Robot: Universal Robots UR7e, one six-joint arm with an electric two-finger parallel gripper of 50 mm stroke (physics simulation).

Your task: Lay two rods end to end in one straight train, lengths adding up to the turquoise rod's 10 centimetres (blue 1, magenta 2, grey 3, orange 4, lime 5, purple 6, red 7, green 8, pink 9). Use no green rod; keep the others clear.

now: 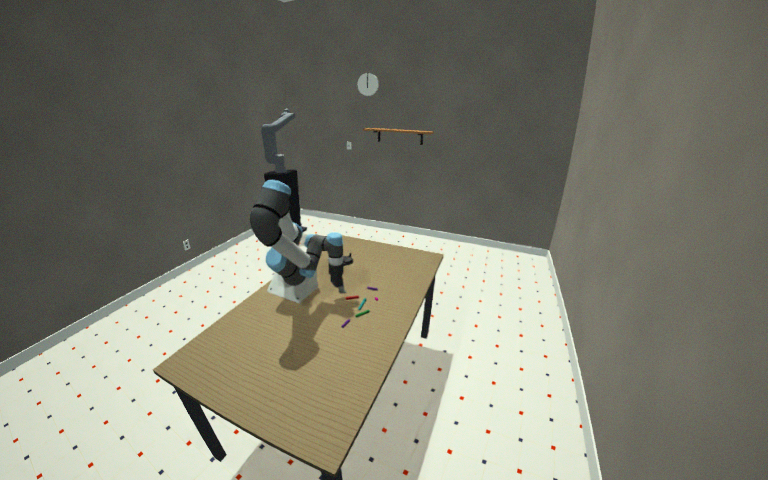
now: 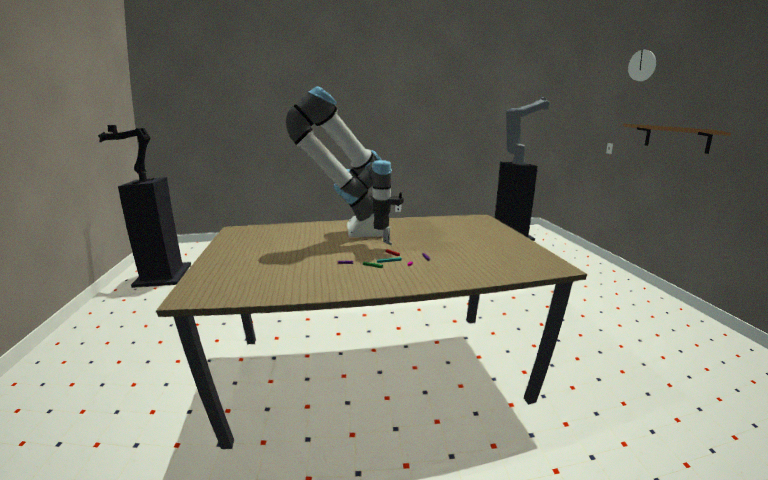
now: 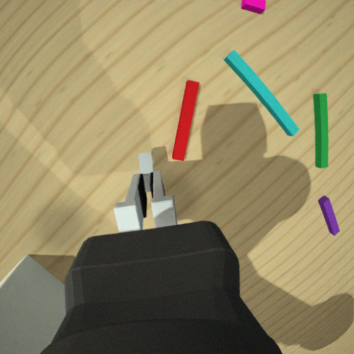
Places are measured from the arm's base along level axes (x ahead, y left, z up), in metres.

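Where they show: gripper, between the fingertips: (image 1: 341, 292) (image 2: 386, 241); arm's base, origin of its link: (image 1: 295, 272) (image 2: 370, 210).
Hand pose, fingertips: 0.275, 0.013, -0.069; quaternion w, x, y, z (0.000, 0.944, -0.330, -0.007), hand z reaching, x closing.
Observation:
Things, the pixels of their top centre, and the offset from my fingertips, as dx, dy, dz.
- red rod, centre of its top: (image 2: 392, 251) (image 1: 352, 296) +0.058, +0.012, -0.024
- turquoise rod, centre of its top: (image 2: 389, 259) (image 1: 362, 303) +0.130, -0.023, -0.024
- green rod, centre of its top: (image 2: 372, 263) (image 1: 362, 312) +0.161, -0.097, -0.024
- magenta rod, centre of its top: (image 2: 410, 262) (image 1: 376, 298) +0.185, +0.047, -0.024
My gripper (image 1: 340, 284) (image 2: 386, 230) (image 3: 148, 185) is shut on a light grey rod (image 3: 145, 163), whose end sticks out past the fingertips. It is above the table, beside the near end of the red rod (image 1: 352, 297) (image 2: 391, 252) (image 3: 185, 120). The red rod lies flat, apart from the others. The turquoise rod (image 1: 361, 304) (image 2: 389, 259) (image 3: 261, 93) lies slanted between the red rod and the green rod (image 1: 362, 313) (image 2: 372, 264) (image 3: 321, 130). How high the grey rod is held is hard to tell.
A magenta rod (image 1: 376, 298) (image 2: 410, 263) (image 3: 253, 5) lies beyond the turquoise one. One purple rod (image 1: 345, 323) (image 2: 345, 262) (image 3: 329, 215) lies near the green rod; another purple rod (image 1: 372, 288) (image 2: 425, 256) lies on the magenta rod's side. The arm's base stands behind the gripper.

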